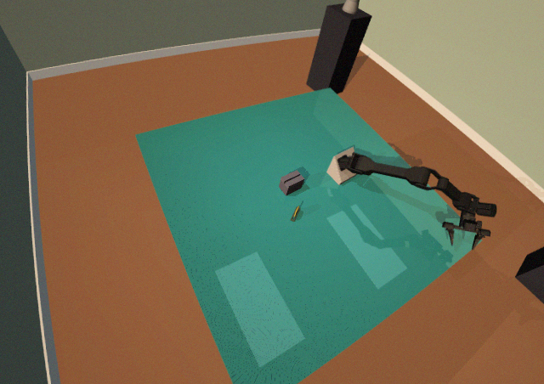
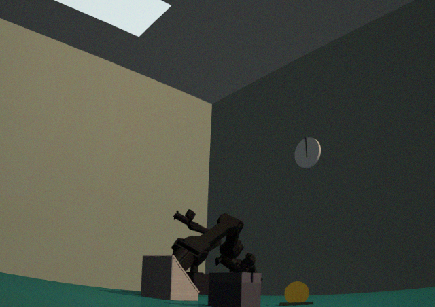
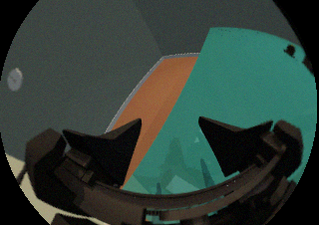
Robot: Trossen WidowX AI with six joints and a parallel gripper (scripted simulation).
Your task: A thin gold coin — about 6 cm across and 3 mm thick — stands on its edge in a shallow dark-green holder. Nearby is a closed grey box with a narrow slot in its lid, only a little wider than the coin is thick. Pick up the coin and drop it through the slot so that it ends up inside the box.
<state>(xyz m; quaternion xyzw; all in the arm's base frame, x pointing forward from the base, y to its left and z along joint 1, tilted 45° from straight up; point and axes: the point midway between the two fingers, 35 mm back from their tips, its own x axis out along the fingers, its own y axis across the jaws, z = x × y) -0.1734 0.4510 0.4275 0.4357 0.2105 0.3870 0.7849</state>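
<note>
Now: the coin 50 cm ahead of my gripper tip, 58 cm to the right of it and 3 cm below it.
</note>
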